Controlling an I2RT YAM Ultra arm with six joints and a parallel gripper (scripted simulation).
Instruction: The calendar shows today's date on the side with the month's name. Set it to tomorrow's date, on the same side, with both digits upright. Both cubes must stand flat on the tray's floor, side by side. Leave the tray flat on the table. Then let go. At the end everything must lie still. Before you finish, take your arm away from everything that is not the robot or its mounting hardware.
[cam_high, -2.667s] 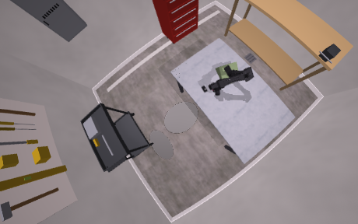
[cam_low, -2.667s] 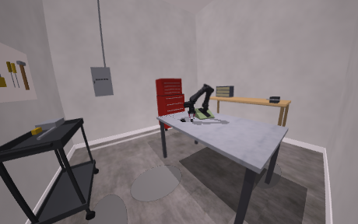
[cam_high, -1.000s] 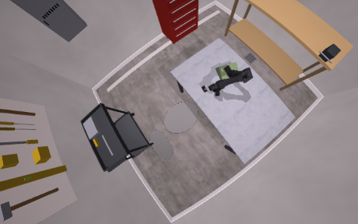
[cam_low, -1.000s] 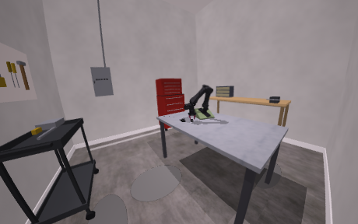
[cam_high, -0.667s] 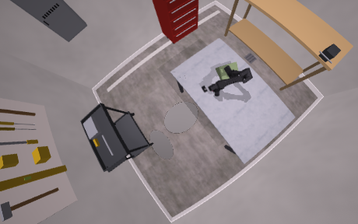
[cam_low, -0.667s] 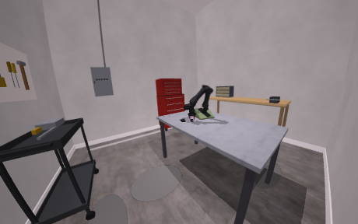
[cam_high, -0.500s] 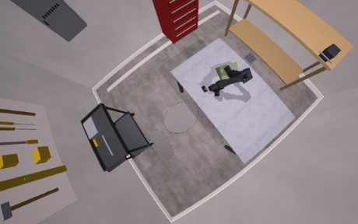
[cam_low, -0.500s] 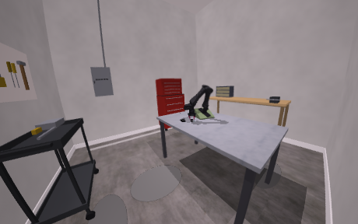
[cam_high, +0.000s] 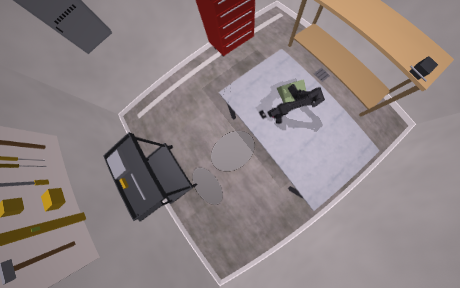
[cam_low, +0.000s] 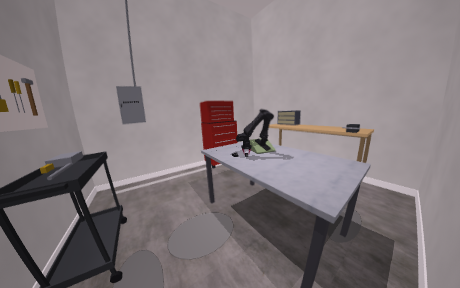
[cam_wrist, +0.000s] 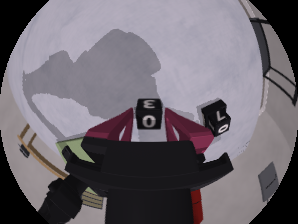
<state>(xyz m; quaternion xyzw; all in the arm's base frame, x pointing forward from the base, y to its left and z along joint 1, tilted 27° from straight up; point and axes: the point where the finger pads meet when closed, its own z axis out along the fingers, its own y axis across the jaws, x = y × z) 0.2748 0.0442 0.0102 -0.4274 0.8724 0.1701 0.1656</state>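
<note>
Now: hand right at the black calendar cube.
</note>
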